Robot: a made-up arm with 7 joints. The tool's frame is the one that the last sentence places.
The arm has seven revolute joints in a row. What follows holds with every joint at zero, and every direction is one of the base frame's. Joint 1 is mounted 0.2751 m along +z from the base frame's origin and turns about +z. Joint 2 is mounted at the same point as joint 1 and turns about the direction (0, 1, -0.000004). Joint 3 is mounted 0.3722 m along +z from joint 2 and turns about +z. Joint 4 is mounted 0.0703 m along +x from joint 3 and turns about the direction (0, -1, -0.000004). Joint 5 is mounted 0.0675 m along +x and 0.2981 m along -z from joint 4 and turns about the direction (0, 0.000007, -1). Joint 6 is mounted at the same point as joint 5 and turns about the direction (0, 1, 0.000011). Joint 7 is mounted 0.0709 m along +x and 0.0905 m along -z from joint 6 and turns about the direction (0, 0.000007, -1). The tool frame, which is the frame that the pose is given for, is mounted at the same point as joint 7; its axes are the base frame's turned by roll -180, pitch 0 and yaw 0 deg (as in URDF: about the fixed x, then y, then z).
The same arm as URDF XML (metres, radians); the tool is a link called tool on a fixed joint. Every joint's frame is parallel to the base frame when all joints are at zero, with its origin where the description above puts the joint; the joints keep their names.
<robot name="arm">
  <joint name="tool_fixed" type="fixed">
    <parent link="link7"/>
    <child link="tool"/>
    <origin xyz="0.0000 0.0000 0.0000" rpy="3.1416 0.0000 0.0000"/>
  </joint>
  <joint name="joint 7" type="continuous">
    <parent link="link6"/>
    <child link="link7"/>
    <origin xyz="0.0709 0.0000 -0.0905"/>
    <axis xyz="0 0 -1"/>
  </joint>
  <joint name="joint 6" type="continuous">
    <parent link="link5"/>
    <child link="link6"/>
    <origin xyz="0.0000 0.0000 0.0000"/>
    <axis xyz="0 1 0"/>
  </joint>
  <joint name="joint 5" type="continuous">
    <parent link="link4"/>
    <child link="link5"/>
    <origin xyz="0.0675 0.0000 -0.2981"/>
    <axis xyz="0 0 -1"/>
  </joint>
  <joint name="joint 4" type="continuous">
    <parent link="link3"/>
    <child link="link4"/>
    <origin xyz="0.0703 0.0000 0.0000"/>
    <axis xyz="0 -1 0"/>
  </joint>
  <joint name="joint 3" type="continuous">
    <parent link="link2"/>
    <child link="link3"/>
    <origin xyz="0.0000 0.0000 0.3722"/>
    <axis xyz="0 0 1"/>
  </joint>
  <joint name="joint 2" type="continuous">
    <parent link="link1"/>
    <child link="link2"/>
    <origin xyz="0.0000 0.0000 0.0000"/>
    <axis xyz="0 1 0"/>
  </joint>
  <joint name="joint 1" type="continuous">
    <parent link="base_link"/>
    <child link="link1"/>
    <origin xyz="0.0000 0.0000 0.2751"/>
    <axis xyz="0 0 1"/>
  </joint>
  <link name="base_link"/>
  <link name="link1"/>
  <link name="link2"/>
  <link name="link3"/>
  <link name="link4"/>
  <link name="link5"/>
  <link name="link6"/>
  <link name="link7"/>
  <link name="tool"/>
</robot>

